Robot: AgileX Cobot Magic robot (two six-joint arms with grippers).
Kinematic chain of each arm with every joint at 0, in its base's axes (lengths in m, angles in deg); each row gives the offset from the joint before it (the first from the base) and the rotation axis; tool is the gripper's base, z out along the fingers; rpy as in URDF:
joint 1: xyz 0 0 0.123 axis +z
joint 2: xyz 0 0 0 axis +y
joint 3: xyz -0.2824 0 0.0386 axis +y
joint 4: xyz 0.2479 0 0.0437 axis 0.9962 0 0.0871
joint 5: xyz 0 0 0 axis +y
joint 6: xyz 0.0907 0 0.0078 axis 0.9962 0 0.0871
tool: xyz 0 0 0 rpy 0 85 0
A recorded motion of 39 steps. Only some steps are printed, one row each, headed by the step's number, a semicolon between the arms.
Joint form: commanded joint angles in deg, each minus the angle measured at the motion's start. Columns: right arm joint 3, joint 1, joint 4, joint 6, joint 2, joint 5; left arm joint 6, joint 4, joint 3, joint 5, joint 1, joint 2.
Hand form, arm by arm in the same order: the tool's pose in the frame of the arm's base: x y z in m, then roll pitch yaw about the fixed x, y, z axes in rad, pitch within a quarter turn. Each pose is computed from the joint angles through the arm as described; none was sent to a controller.
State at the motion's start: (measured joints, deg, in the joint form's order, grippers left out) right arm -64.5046 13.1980 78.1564 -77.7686 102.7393 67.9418; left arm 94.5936 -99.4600 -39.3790 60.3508 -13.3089 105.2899
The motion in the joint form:
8: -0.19 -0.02 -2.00 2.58 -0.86 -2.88; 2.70 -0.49 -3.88 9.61 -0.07 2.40
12: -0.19 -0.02 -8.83 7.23 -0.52 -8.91; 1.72 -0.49 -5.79 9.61 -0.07 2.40
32: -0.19 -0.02 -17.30 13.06 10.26 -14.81; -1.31 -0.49 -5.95 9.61 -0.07 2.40
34: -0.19 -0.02 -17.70 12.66 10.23 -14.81; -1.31 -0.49 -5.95 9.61 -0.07 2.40
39: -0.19 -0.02 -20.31 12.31 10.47 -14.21; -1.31 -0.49 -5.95 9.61 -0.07 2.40
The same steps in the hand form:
8: 0.3144 0.1560 0.2393 2.1725 0.7653 -2.7351; 0.2700 -0.1508 0.1563 -1.8405 0.6477 3.0700
12: 0.3195 0.1499 0.2261 2.3366 0.6961 -2.6850; 0.2771 -0.1525 0.1623 -1.8300 0.6641 3.0800
32: 0.3347 0.1438 0.1486 2.4500 0.4457 -2.6694; 0.2777 -0.1527 0.1628 -1.8195 0.6156 3.0969
34: 0.3345 0.1435 0.1485 2.4582 0.4494 -2.6562; 0.2777 -0.1527 0.1628 -1.8195 0.6156 3.0969
39: 0.3322 0.1417 0.1452 2.4862 0.4365 -2.6021; 0.2777 -0.1527 0.1628 -1.8195 0.6156 3.0969

